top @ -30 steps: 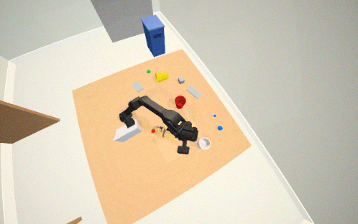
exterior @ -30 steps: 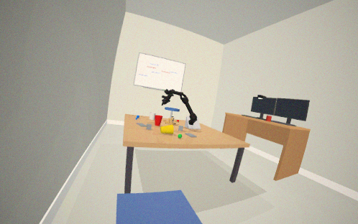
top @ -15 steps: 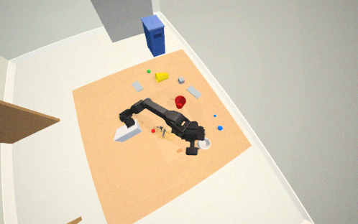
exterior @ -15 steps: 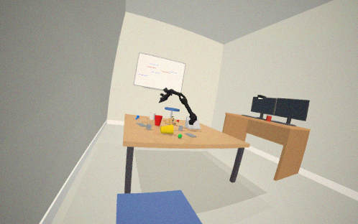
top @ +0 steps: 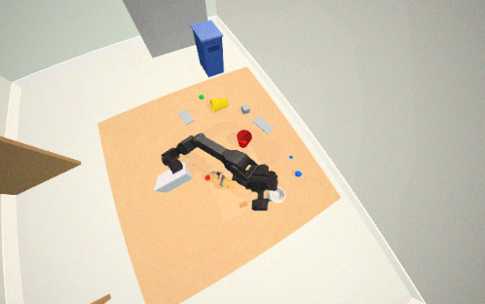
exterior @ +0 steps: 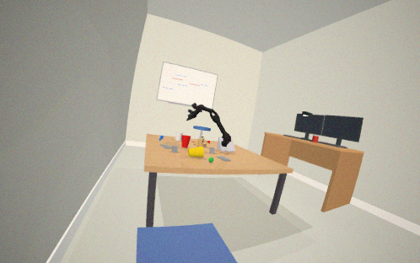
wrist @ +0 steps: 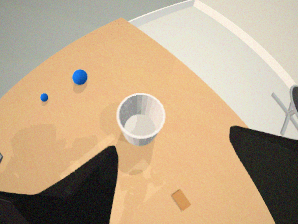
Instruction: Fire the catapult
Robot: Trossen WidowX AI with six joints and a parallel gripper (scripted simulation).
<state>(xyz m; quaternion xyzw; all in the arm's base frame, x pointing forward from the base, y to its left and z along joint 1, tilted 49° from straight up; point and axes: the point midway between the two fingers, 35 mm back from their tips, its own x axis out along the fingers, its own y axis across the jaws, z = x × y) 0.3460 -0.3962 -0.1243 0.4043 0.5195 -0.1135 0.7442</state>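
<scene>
My gripper tip is now 220 mm past the red ball, 240 mm to the right of it and 210 mm above it. Also, from my gripper tip: white mug (80 mm ahead, 50 mm to the right, 240 mm below); tan wooden catapult (170 mm behind, 210 mm to the left, 220 mm below); small wooden block (120 mm behind, 270 mm below).
</scene>
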